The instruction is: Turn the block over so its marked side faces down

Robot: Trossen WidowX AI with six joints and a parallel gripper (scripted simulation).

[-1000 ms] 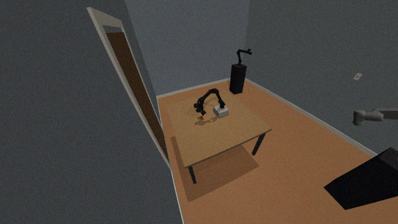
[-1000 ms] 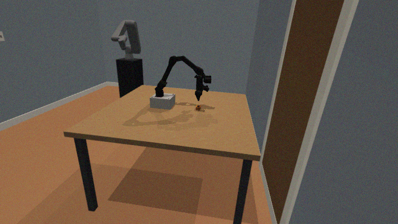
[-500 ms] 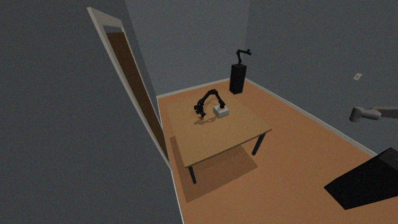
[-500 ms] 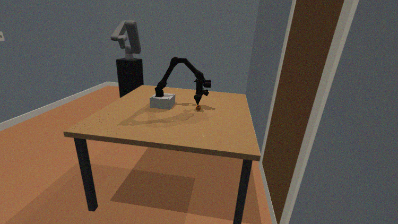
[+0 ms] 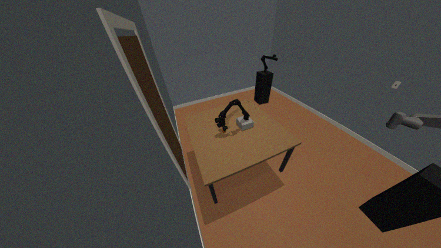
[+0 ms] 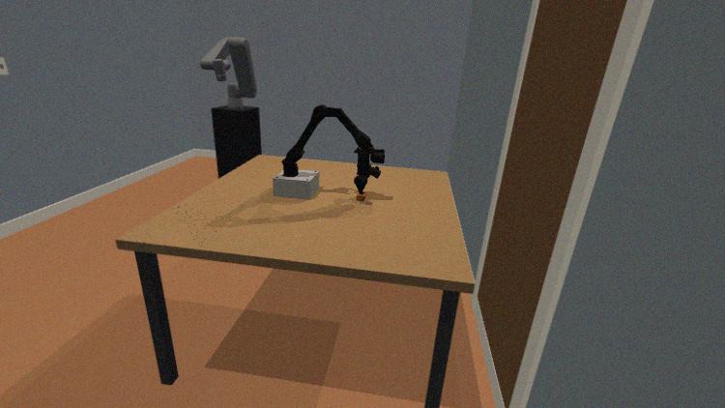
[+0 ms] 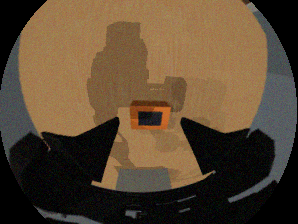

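My gripper tip is 2 cm above the orange block.
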